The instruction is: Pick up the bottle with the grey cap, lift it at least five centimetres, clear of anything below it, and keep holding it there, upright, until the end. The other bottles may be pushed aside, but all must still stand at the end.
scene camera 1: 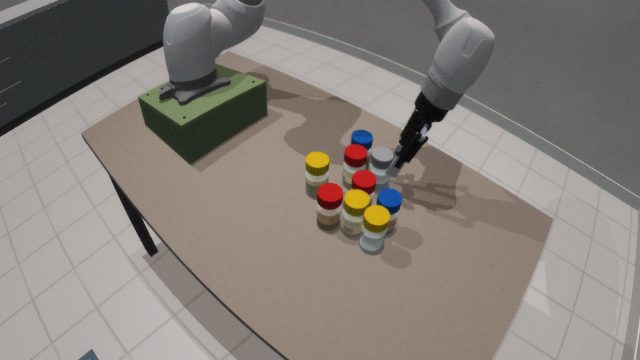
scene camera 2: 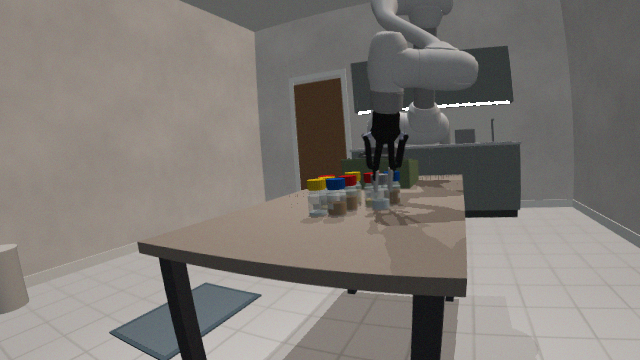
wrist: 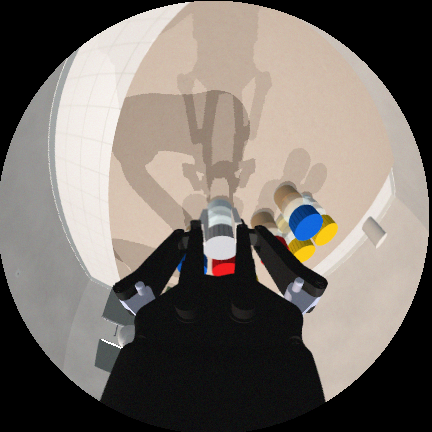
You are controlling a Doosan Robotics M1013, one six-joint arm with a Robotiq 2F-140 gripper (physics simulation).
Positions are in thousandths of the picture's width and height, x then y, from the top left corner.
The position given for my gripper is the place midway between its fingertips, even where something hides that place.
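Note:
Red-capped bottle (scene camera 1: 555, 435). Another red-capped bottle (scene camera 1: 515, 543). Yellow-capped bottle (scene camera 1: 588, 607). Grey-capped bottle (scene camera 1: 596, 440) and (wrist: 508, 566). My gripper (scene camera 1: 610, 471), (scene camera 2: 598, 529) and (wrist: 508, 501).

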